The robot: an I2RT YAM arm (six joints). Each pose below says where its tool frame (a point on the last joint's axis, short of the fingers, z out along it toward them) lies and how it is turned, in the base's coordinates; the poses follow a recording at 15 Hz.
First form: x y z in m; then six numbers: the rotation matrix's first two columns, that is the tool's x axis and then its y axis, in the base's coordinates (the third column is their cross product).
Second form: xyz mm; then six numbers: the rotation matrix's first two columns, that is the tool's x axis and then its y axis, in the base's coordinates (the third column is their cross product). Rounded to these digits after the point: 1 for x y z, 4 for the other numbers.
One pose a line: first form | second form
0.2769 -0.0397 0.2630 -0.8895 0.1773 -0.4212 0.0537 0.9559 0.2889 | 276.9 -39.7 263.0 -0.8895 0.1773 -0.4212 0.0537 0.9559 0.2889
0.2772 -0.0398 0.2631 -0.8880 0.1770 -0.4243 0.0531 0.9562 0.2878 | 277.2 -39.8 263.1 -0.8880 0.1770 -0.4243 0.0531 0.9562 0.2878
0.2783 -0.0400 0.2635 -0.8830 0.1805 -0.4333 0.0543 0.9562 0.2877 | 278.3 -40.0 263.5 -0.8830 0.1805 -0.4333 0.0543 0.9562 0.2877
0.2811 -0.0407 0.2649 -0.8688 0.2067 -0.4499 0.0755 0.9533 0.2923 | 281.1 -40.7 264.9 -0.8688 0.2067 -0.4499 0.0755 0.9533 0.2923
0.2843 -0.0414 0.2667 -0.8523 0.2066 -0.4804 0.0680 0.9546 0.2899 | 284.3 -41.4 266.7 -0.8523 0.2066 -0.4804 0.0680 0.9546 0.2899
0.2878 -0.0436 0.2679 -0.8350 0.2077 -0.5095 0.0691 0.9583 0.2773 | 287.8 -43.6 267.9 -0.8350 0.2077 -0.5095 0.0691 0.9583 0.2773
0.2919 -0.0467 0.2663 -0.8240 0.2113 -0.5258 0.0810 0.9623 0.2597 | 291.9 -46.7 266.3 -0.8240 0.2113 -0.5258 0.0810 0.9623 0.2597
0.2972 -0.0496 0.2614 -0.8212 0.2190 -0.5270 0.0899 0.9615 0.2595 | 297.2 -49.6 261.4 -0.8212 0.2190 -0.5270 0.0899 0.9615 0.2595
